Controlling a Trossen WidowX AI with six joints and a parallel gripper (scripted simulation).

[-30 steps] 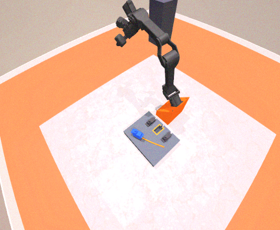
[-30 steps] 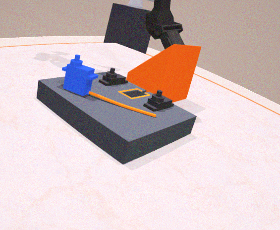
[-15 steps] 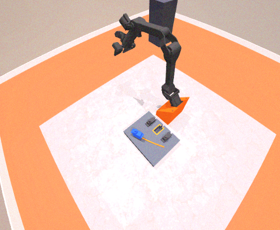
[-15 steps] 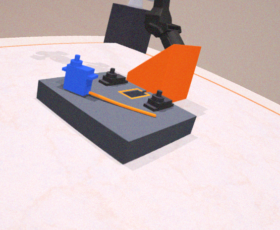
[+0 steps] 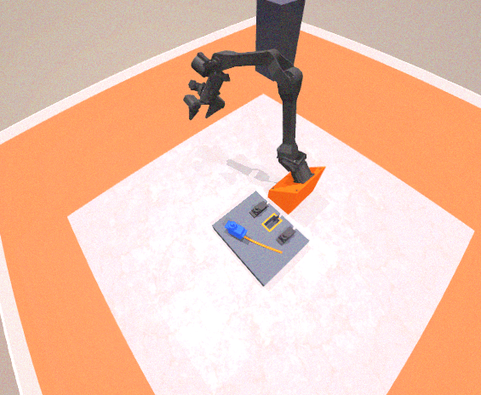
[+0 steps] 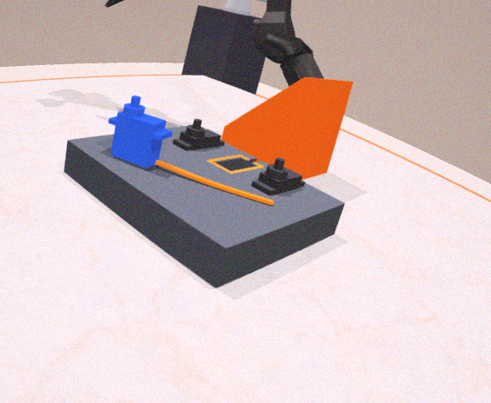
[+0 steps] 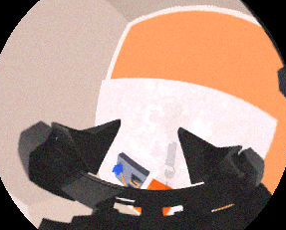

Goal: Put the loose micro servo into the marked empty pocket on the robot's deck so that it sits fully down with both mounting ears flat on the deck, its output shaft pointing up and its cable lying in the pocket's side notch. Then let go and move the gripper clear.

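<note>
Now: gripper tip 13 cm short of the grey deck, 50 cm to the right of it and 21 cm above it.
</note>
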